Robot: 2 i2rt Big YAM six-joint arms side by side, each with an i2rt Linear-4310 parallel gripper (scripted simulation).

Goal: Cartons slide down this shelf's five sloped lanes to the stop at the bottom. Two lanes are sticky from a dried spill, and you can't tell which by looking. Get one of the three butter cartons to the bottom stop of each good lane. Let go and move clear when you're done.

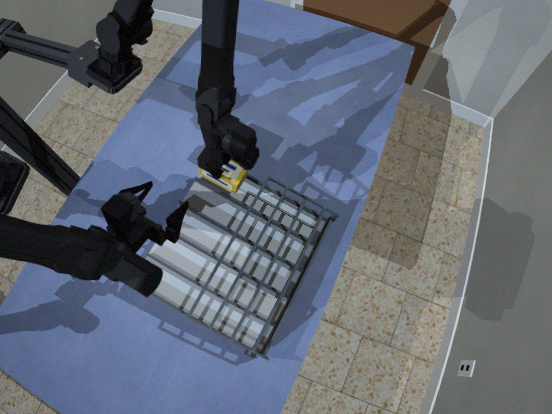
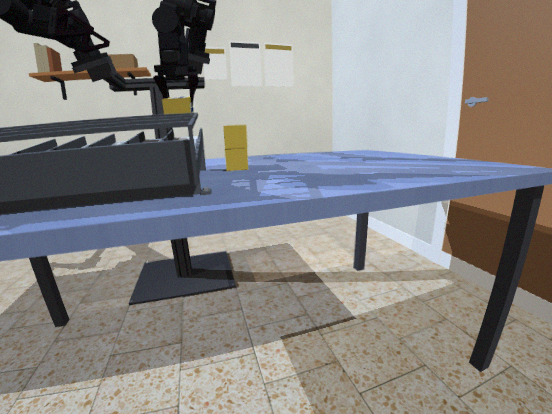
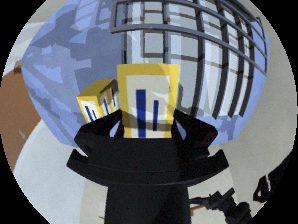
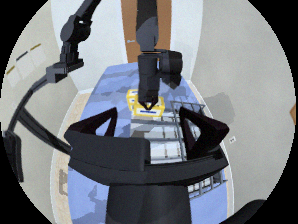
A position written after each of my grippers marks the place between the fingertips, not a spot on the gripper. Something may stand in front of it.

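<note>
My right gripper is there in image 1 [image 1: 169, 192], and so is a butter carton [image 1: 234, 175]. Image 2 gives me my left gripper [image 2: 179, 106] together with my right gripper [image 2: 101, 37]. The left gripper shows again in image 3 [image 3: 147, 110], where I also see a butter carton [image 3: 94, 102], while my right gripper is visible in image 4 [image 4: 148, 110].
</note>
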